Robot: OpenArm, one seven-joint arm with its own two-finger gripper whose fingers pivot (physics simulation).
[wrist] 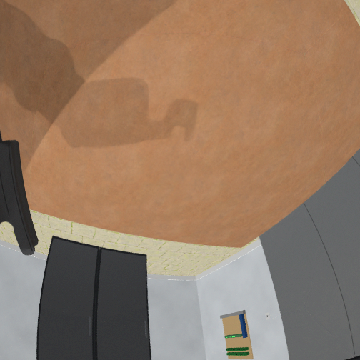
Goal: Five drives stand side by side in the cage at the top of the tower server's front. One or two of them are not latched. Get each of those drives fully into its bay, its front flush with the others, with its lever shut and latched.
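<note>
One black finger point(19, 200) of my gripper shows at the left edge of the wrist view; its other finger is outside the view. The gripper stands open, with no drive at the visible finger. A large dark grey body with thin seams point(310, 270) fills the right side, well apart from the finger; I cannot tell whether it is the tower server's side. The drives, their levers and the cage do not show, so their state is hidden.
A brown surface point(240, 165) fills the upper part, with the arm's shadow on it. Beyond its edge are a pale yellow tiled floor point(172, 257), a black two-door cabinet point(70, 300), light grey walls point(175, 315) and a small tan board point(231, 327) with blue and green items.
</note>
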